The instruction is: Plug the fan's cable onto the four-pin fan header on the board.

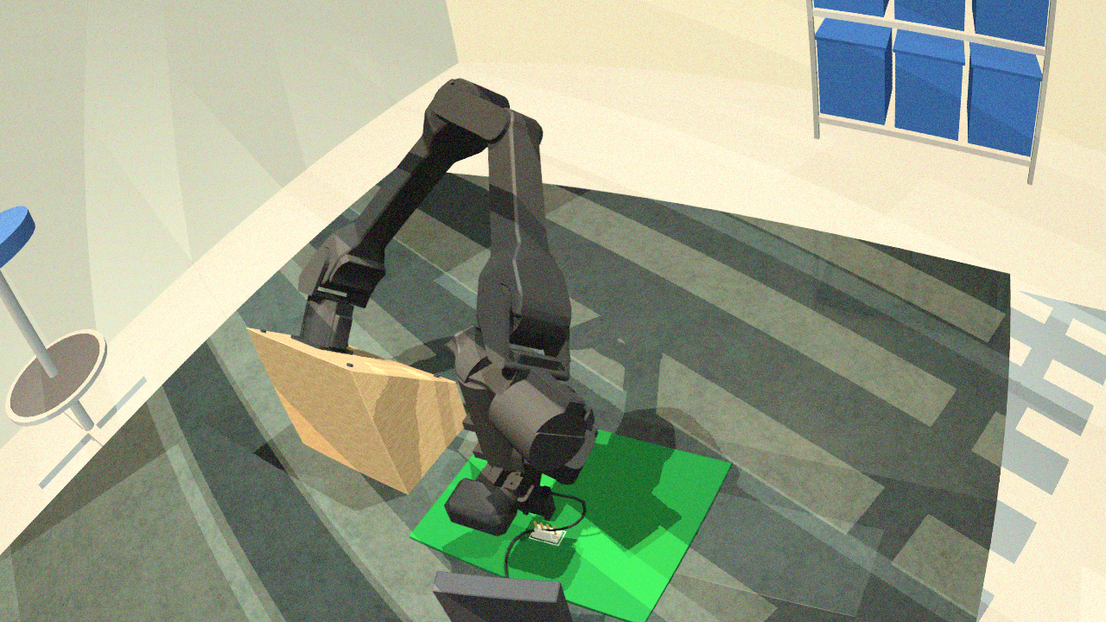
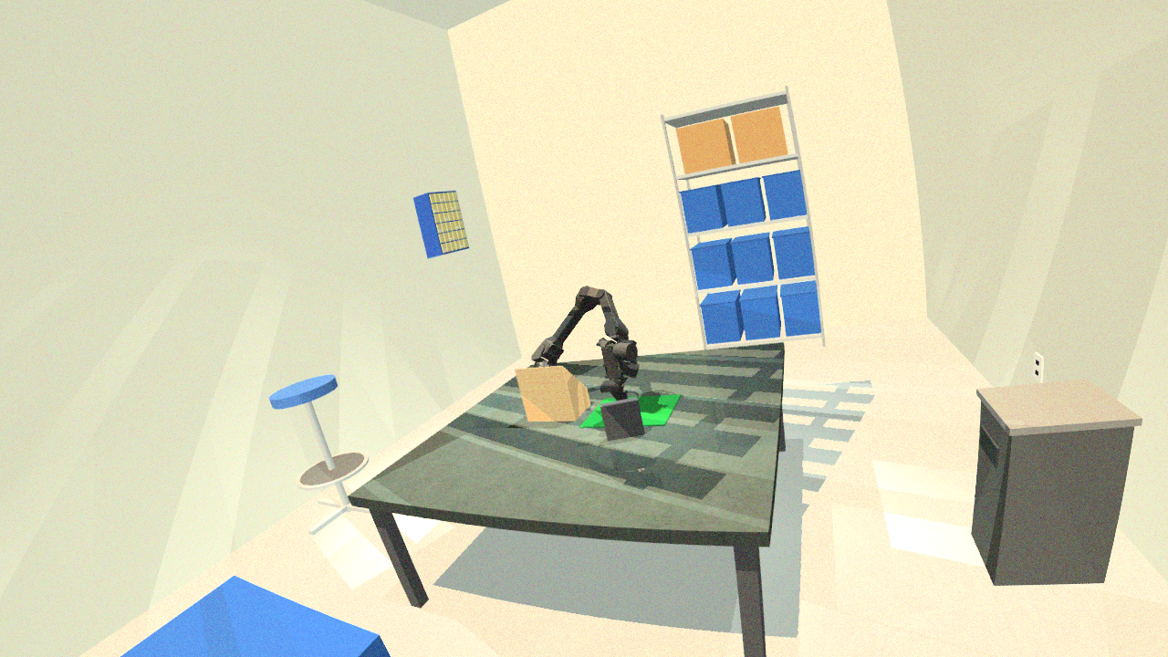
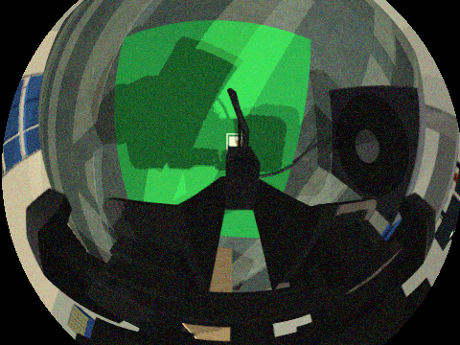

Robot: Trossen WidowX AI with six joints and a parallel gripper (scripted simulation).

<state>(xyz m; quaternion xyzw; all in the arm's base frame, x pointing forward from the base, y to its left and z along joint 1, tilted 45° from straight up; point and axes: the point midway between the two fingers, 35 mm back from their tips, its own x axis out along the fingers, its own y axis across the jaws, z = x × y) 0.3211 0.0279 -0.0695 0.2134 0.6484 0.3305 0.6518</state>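
The fan plug is 10 mm ahead of my gripper tip and 10 mm above it. Round my gripper tip: dark fan (120 mm to the right, 60 mm ahead); green board (80 mm below, 50 mm to the left, 10 mm ahead); white four-pin header (60 mm below, 10 mm ahead).
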